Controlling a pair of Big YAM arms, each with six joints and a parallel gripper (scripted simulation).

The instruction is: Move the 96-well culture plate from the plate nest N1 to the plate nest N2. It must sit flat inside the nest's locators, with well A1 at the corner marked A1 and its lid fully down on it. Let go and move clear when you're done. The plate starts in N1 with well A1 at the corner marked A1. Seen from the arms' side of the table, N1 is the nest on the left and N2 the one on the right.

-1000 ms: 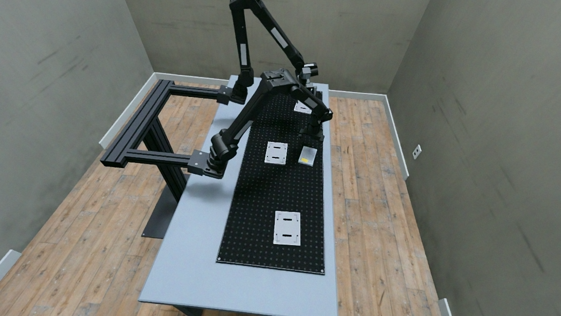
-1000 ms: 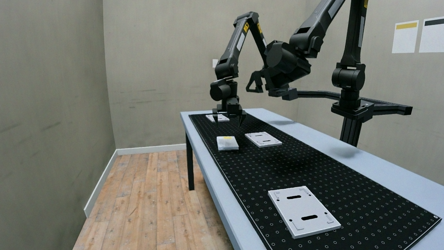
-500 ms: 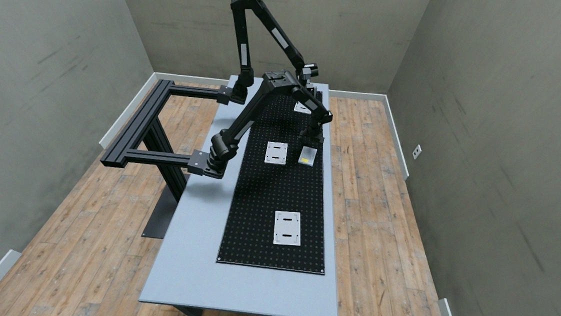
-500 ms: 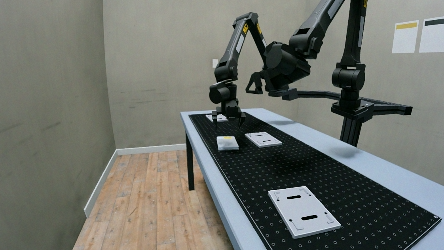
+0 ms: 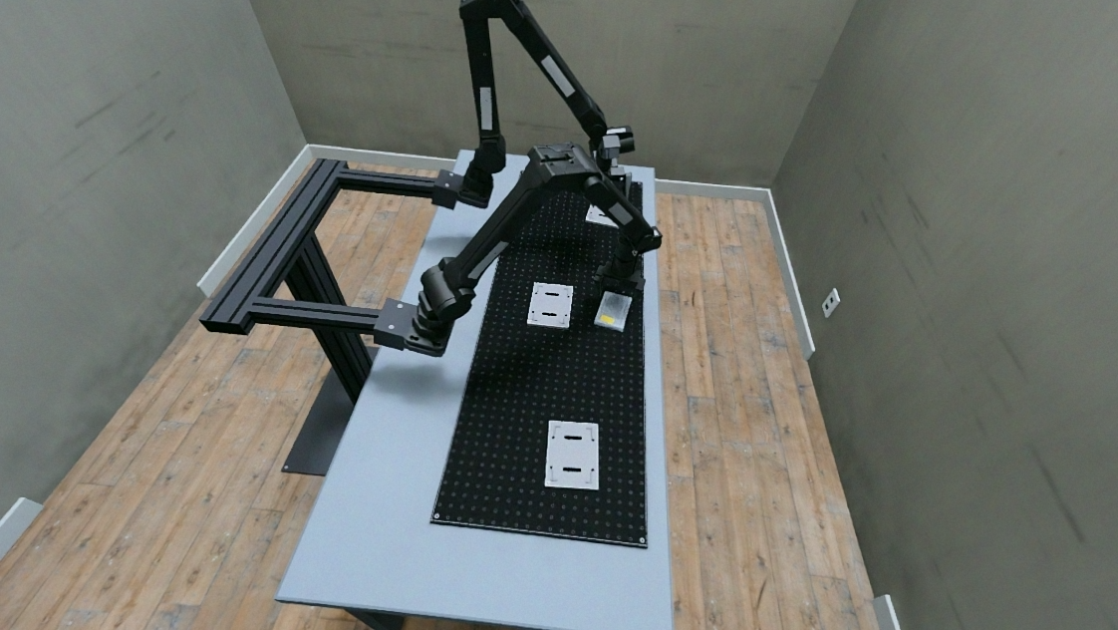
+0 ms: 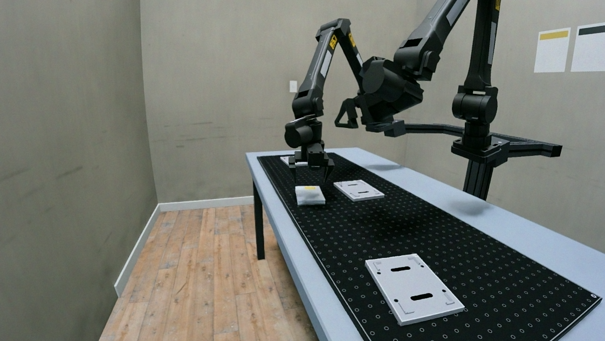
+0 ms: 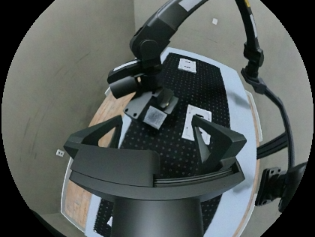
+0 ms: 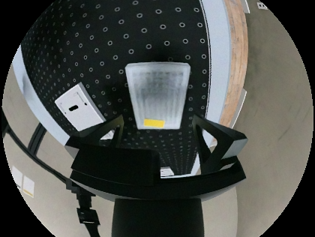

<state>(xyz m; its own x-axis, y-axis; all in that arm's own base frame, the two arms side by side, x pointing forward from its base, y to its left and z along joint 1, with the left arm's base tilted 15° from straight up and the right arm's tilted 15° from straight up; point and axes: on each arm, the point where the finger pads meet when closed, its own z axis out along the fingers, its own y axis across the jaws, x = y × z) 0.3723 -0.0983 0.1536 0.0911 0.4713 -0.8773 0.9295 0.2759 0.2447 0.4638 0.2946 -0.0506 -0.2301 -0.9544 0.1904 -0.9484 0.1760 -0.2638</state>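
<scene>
Right now the nest N2 is 47 cm to the right of my right hand, 9 cm behind it and 6 cm below it. From my right hand the other things lie so: nest N1: 47 cm to the left, 6 cm below, 4 cm behind; then white nest: 19 cm behind, 6 cm below, 1 cm to the right.
</scene>
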